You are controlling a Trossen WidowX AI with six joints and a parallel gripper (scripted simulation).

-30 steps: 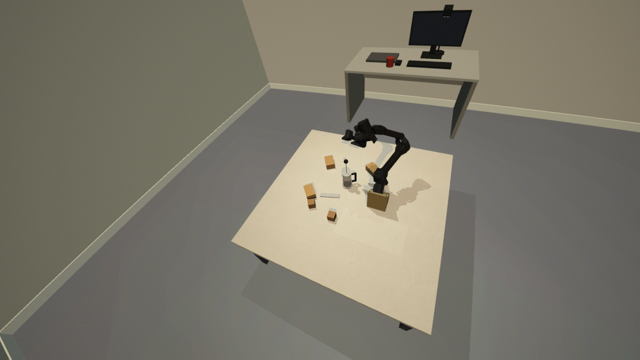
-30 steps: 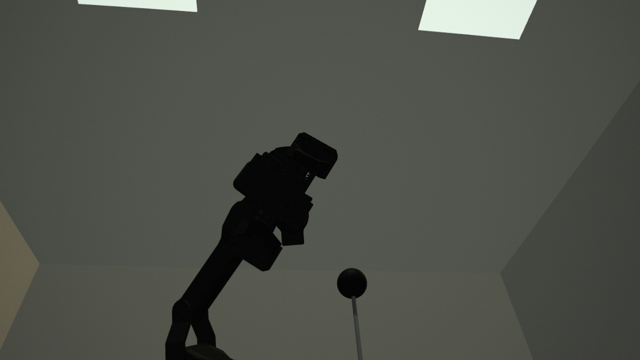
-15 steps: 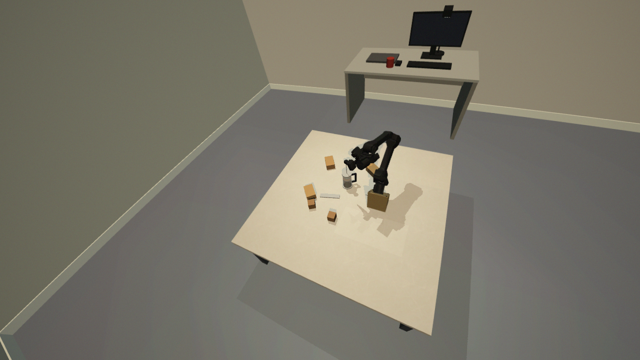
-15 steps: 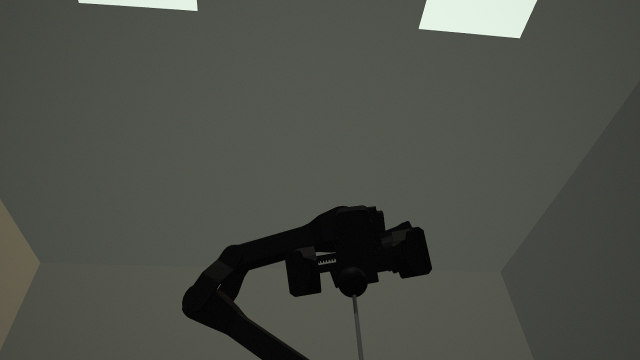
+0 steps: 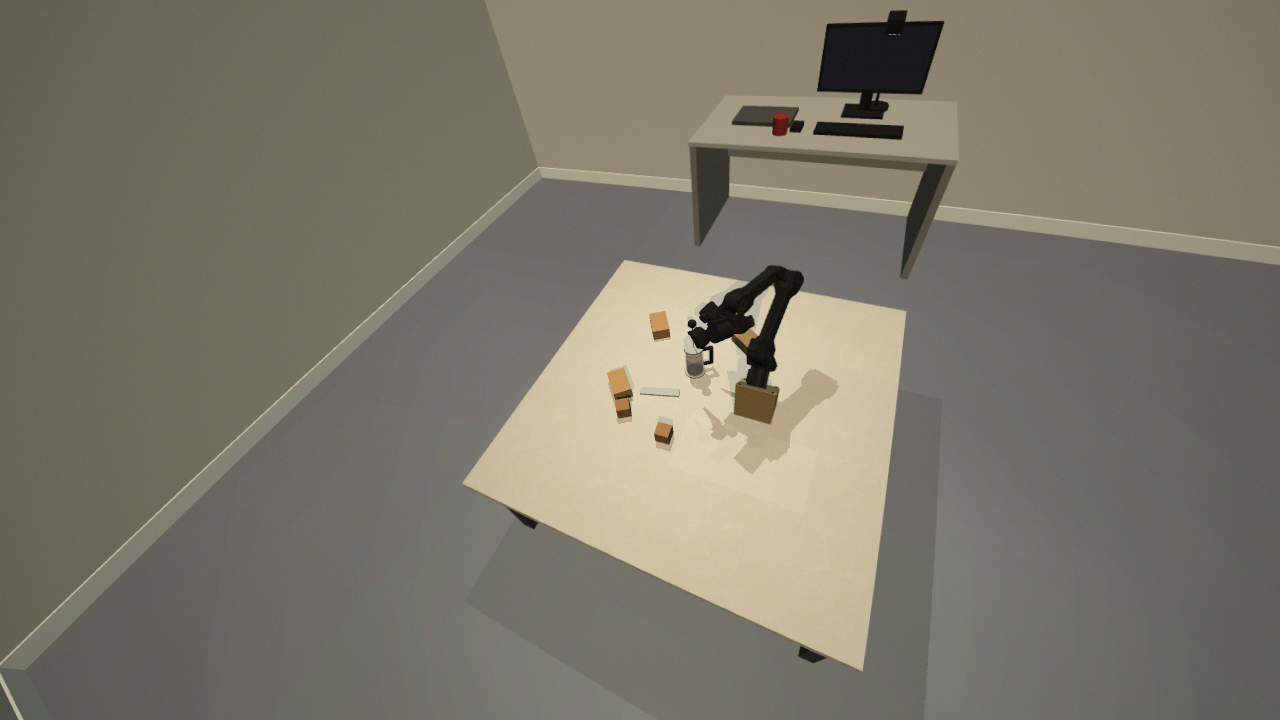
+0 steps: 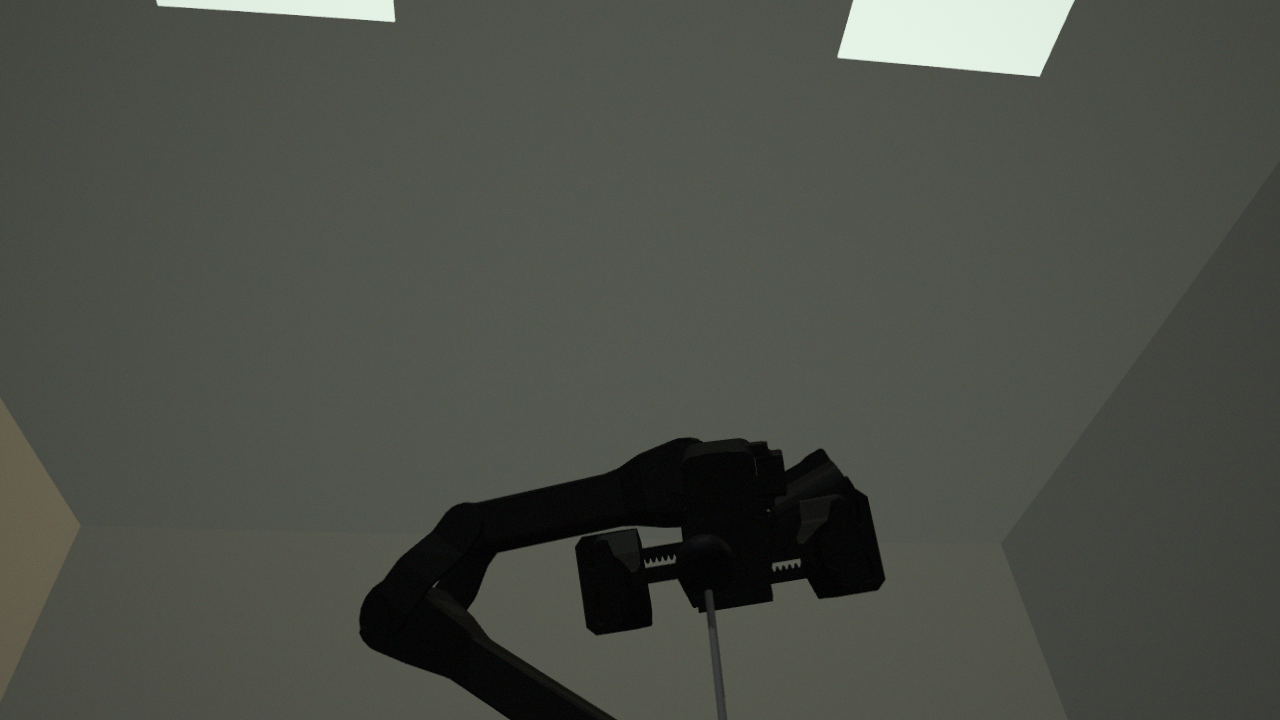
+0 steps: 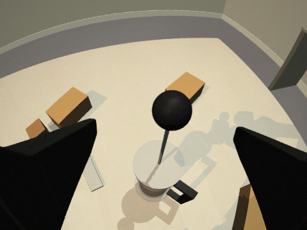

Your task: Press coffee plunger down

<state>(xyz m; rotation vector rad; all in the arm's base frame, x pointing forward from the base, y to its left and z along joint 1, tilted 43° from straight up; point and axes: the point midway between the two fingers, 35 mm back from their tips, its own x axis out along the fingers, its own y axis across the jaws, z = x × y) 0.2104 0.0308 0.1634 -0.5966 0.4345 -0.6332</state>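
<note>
Right now my gripper tip is 1 cm short of the coffee press, 2 cm to the left of it and 14 cm above it. The rest, counted from my gripper tip: flat grey strip (13 cm ahead, 12 cm to the left, 27 cm below).
</note>
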